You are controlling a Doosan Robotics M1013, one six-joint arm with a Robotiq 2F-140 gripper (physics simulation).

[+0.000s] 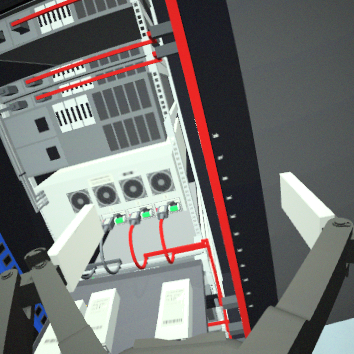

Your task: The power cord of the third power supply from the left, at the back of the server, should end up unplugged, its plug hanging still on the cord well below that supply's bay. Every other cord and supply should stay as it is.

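Frame: origin at the arm's base, x right, y ahead, z up, level; millimetres.
Seen in the pictures: gripper, between the fingertips: (186, 205).
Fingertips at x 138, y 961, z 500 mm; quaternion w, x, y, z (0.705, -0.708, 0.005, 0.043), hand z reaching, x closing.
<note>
Offsets run from my fingertips to a thing's middle. "spot": to the spot under its first point.
The white server (112, 167) shows its back, with four round fans in a row above the power supplies. The third supply from the left (146, 214) has a green tab; the grey plug {dy +491, dx -249, dz -246 mm} (134, 218) of its red cord (132, 242) sits in it, left of the tab. The fourth supply {dy +609, dx -159, dz -245 mm} (173, 207) has a red cord (162, 232) plugged in. The second supply {dy +597, dx -327, dz -245 mm} (119, 220) has a grey cord (103, 245) plugged in. The leftmost supply is hidden behind the left finger. My gripper (186, 205) is wide open and empty, its fingers framing the server's right part from in front.
A grey tray {dy +327, dx -307, dz -456 mm} (142, 285) with white power supply modules {spot: dy +291, dx -146, dz -404 mm} (175, 307) {spot: dy +301, dx -346, dz -404 mm} (102, 311) juts out below the cords. A long red bar (202, 130) runs down the rack's right side. Red cord runs sideways {spot: dy +470, dx -152, dz -356 mm} (175, 248) below the supplies. Grey equipment (80, 145) stands above the server.
</note>
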